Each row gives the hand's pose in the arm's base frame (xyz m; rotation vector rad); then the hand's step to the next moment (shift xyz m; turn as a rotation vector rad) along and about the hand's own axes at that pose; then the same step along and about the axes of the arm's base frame.
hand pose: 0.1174 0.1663 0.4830 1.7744 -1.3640 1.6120
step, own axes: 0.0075 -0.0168 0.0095 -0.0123 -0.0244 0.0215
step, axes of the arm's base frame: 0.0181 -0.0029 0.0096 0.0335 -0.0012 -0.0093
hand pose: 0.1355 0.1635 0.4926 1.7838 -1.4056 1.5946
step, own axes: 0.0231 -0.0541 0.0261 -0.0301 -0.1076 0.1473
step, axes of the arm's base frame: 0.0560 -0.0068 0.0310 0.1724 -0.0570 -0.0347
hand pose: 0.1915 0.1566 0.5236 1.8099 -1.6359 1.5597
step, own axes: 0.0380 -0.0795 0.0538 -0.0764 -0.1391 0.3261
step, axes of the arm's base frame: 0.0864 -0.0348 0.0446 0.3017 -0.1545 -0.1289
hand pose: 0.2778 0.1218 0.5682 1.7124 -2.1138 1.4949
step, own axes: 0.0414 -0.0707 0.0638 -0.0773 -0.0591 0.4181
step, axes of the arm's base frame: 0.0705 -0.0684 0.0338 0.2871 -0.2219 -0.2294
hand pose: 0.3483 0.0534 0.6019 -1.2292 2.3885 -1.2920
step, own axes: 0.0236 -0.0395 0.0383 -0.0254 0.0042 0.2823
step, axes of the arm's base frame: 0.0264 -0.0524 0.0117 0.1505 -0.1565 -0.1822
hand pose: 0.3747 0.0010 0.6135 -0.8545 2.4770 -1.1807
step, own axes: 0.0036 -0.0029 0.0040 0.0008 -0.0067 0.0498
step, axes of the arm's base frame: 0.0002 -0.0061 -0.0002 0.0253 -0.0345 -0.0263
